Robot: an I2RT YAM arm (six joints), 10 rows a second.
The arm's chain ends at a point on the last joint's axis. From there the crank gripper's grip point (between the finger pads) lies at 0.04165 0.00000 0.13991 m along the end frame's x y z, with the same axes.
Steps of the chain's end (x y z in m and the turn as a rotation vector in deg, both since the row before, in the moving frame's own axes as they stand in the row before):
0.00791, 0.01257, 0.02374, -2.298, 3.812, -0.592
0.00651, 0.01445, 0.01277, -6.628, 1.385, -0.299
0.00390, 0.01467, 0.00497, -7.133, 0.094, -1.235
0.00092, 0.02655, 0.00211, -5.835, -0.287, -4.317
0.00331, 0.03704, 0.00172, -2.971, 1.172, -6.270
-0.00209, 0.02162, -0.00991, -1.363, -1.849, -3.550
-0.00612, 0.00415, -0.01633, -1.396, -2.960, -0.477
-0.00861, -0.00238, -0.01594, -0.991, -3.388, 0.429
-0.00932, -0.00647, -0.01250, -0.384, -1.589, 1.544
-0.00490, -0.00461, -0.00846, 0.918, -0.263, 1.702
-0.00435, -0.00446, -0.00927, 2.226, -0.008, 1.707
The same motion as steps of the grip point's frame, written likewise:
0.01714, 0.01764, 0.02056, -2.298, 3.812, -0.592
0.00991, 0.03031, 0.01080, -6.628, 1.385, -0.299
0.00431, 0.03114, 0.00387, -7.133, 0.094, -1.235
0.00064, 0.03767, 0.00175, -5.835, -0.287, -4.317
0.00630, 0.03955, 0.00077, -2.971, 1.172, -6.270
-0.00660, 0.02252, -0.00865, -1.363, -1.849, -3.550
-0.01339, 0.00727, -0.01440, -1.396, -2.960, -0.477
-0.01696, 0.00034, -0.01375, -0.991, -3.388, 0.429
-0.01324, -0.00446, -0.01141, -0.384, -1.589, 1.544
-0.00553, -0.00563, -0.00828, 0.918, -0.263, 1.702
-0.00431, -0.00865, -0.00935, 2.226, -0.008, 1.707

